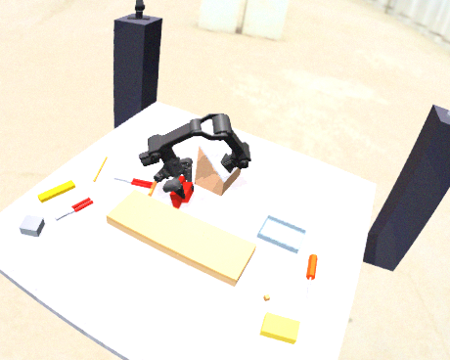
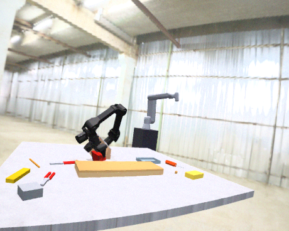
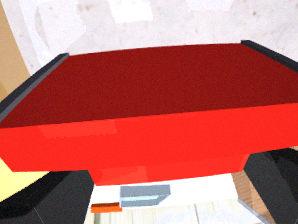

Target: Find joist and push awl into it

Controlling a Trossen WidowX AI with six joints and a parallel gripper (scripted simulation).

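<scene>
Now: the red stud finder 1 cm to the right of my gripper tip and 1 cm behind it. From my gripper tip the other things lie so: pencil: 42 cm to the right, 5 cm below; tray: 39 cm to the left, 4 cm below; awl: 16 cm to the right, 5 cm below, 3 cm behind.
</scene>
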